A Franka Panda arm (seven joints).
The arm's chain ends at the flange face. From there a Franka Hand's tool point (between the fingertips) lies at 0.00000 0.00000 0.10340 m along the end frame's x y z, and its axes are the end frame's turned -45 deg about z.
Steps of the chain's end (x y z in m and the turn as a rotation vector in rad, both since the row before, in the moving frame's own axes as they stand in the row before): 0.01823, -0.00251, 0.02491, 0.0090, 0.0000, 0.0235; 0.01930, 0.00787, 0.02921, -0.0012, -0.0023, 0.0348; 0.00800, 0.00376, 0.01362, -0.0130, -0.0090, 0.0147
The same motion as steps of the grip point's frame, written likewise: 0.01533, 0.01047, 0.02491, 0.0064, 0.0064, 0.0235; 0.00783, 0.01913, 0.02921, 0.0008, -0.0025, 0.0348; 0.00139, 0.00860, 0.01361, -0.0028, -0.0156, 0.0147
